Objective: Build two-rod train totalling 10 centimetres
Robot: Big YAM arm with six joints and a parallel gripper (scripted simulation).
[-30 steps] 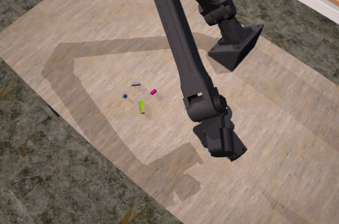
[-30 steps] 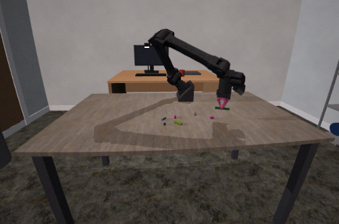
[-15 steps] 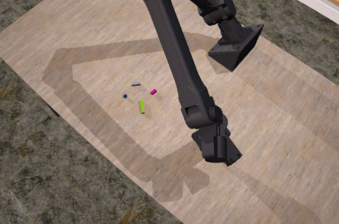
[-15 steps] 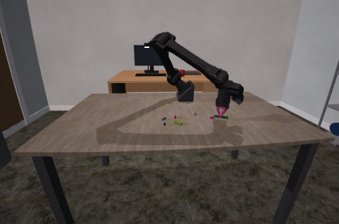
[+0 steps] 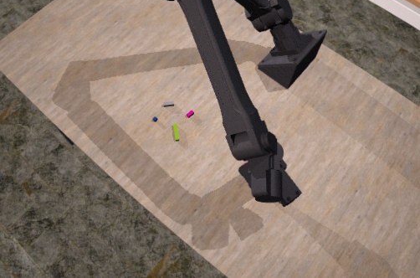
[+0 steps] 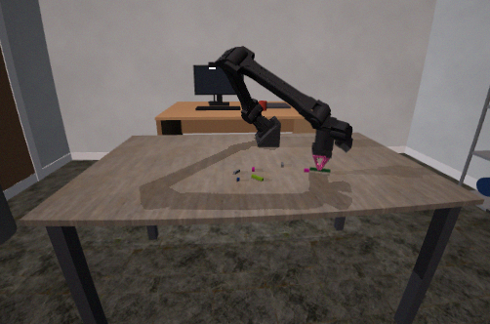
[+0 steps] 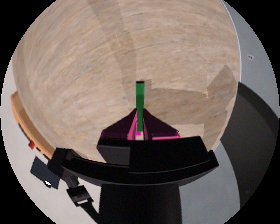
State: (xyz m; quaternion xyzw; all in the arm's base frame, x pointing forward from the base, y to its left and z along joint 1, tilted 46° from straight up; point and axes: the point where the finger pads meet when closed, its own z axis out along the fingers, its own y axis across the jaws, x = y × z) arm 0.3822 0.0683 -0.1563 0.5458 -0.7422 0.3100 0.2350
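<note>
The green rod is 10 mm below my hand. The rest, counted from my hand: blue rod: 40 mm ahead, 330 mm to the right, 20 mm below; then lime rod: 30 mm ahead, 260 mm to the right, 20 mm below.
</note>
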